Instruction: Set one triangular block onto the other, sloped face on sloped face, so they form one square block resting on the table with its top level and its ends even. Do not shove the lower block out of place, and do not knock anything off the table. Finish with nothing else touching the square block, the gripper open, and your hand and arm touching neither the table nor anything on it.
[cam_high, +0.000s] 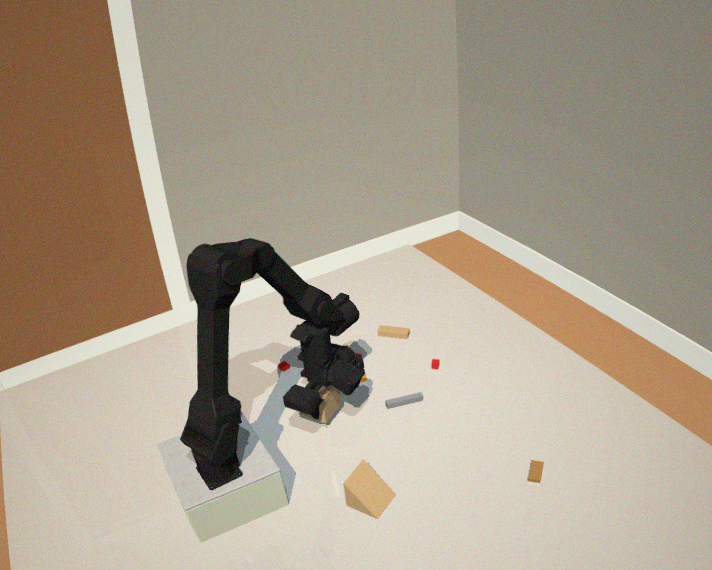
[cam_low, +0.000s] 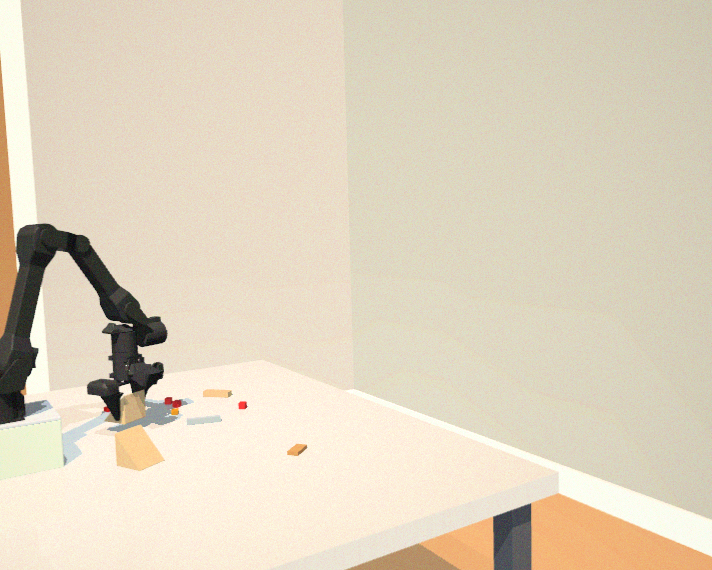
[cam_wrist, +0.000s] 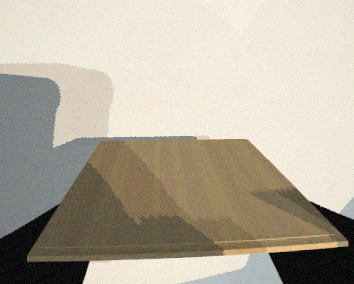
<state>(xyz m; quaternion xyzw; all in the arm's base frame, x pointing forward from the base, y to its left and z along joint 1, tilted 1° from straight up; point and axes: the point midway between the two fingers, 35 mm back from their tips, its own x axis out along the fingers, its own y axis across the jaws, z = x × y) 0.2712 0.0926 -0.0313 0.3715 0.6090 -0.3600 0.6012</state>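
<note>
My gripper tip is 140 mm short of the orange cube, 60 mm to the right of it and 30 mm above it. The rest, counted from my gripper tip: grey bar: 160 mm ahead, 60 mm to the right, 30 mm below; then tan triangular block: 10 mm above; then tan bar: 290 mm ahead, 140 mm to the left, 30 mm below.
</note>
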